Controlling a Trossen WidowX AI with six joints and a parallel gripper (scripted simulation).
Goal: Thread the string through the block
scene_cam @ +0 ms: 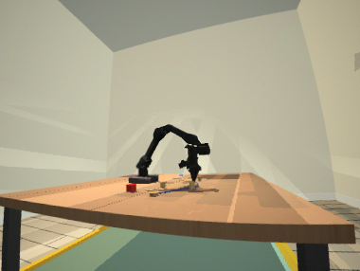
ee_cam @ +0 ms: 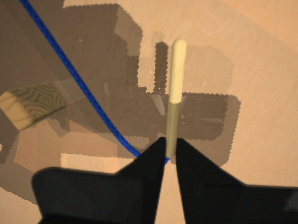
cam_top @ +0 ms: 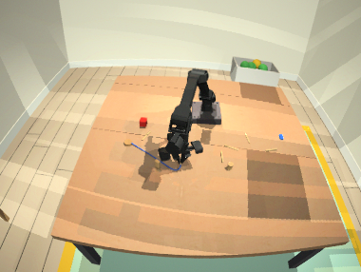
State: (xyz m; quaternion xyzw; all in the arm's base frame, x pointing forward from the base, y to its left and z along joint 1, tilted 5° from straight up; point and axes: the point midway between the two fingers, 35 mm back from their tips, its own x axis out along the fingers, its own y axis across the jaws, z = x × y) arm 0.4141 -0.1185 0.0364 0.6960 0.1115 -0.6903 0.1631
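My gripper tip is 170 mm past the wooden block and 60 mm to the left of it. Also, from my gripper tip: round wooden button 270 mm to the right, 110 mm behind, 10 mm below; thin wooden stick 10 mm to the right, 10 mm behind; red cube 270 mm behind, 220 mm to the right.
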